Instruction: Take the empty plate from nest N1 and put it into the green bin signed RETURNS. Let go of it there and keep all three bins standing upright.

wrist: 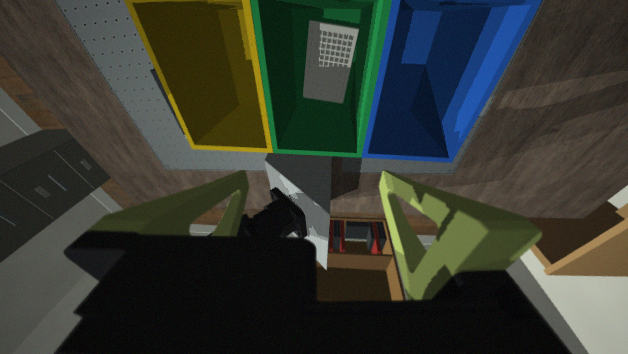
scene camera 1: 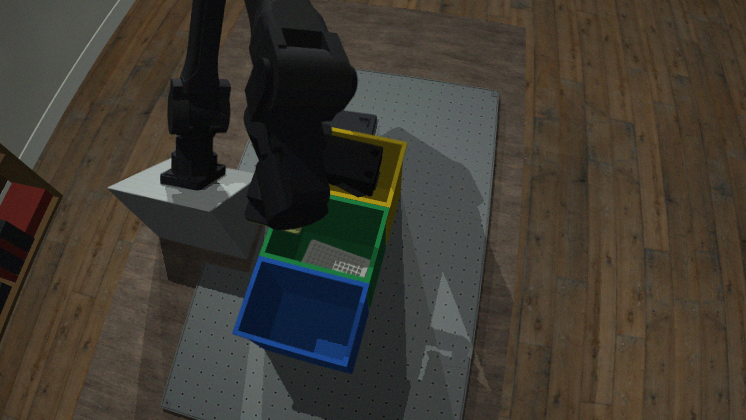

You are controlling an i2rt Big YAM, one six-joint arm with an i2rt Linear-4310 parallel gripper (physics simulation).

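Seen in the pictures: gripper, fingertip midpoint: [wrist: 314,177]; arm's base, link origin: [wrist: 290,211] [scene camera 1: 194,177].
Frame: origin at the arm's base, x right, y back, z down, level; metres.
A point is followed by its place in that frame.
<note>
The light grey plate [scene camera 1: 334,255] {y -0.282, x 0.060, z 0.112 m} [wrist: 325,80] {y -0.262, x 0.082, z 0.110 m} with a grid of square wells lies inside the green bin [scene camera 1: 354,224] {y -0.318, x 0.023, z 0.030 m} [wrist: 282,100] {y -0.259, x 0.020, z 0.003 m}, low down, partly in light and partly in shadow. My gripper [wrist: 314,177] {y -0.264, x 0.085, z -0.183 m} is open and empty, with its two olive fingers wide apart. In the scene view the wrist hides most of it, above the green bin's side nearer the pedestal. The plate is apart from the fingers. The yellow bin [scene camera 1: 391,164] {y -0.361, x -0.106, z 0.020 m} [wrist: 200,75] {y -0.296, x -0.109, z 0.019 m}, green bin and blue bin [scene camera 1: 261,297] {y -0.199, x 0.193, z 0.004 m} [wrist: 400,125] {y -0.197, x 0.221, z 0.048 m} stand upright in a row. The RETURNS sign and the label N1 do not show.
The bins stand on a perforated grey board [scene camera 1: 443,240] {y -0.484, x -0.017, z 0.126 m} [wrist: 145,115] {y -0.195, x -0.374, z 0.126 m}. A dark flat block [scene camera 1: 357,121] {y -0.257, x -0.258, z 0.114 m} lies behind the yellow bin. The arm's base stands on a pale slanted pedestal [scene camera 1: 198,224] {y -0.051, x 0.094, z -0.012 m} [wrist: 305,210] {y -0.056, x 0.046, z -0.042 m}. A wooden bookshelf [scene camera 1: 49,192] [wrist: 350,262] stands beyond the pedestal.
</note>
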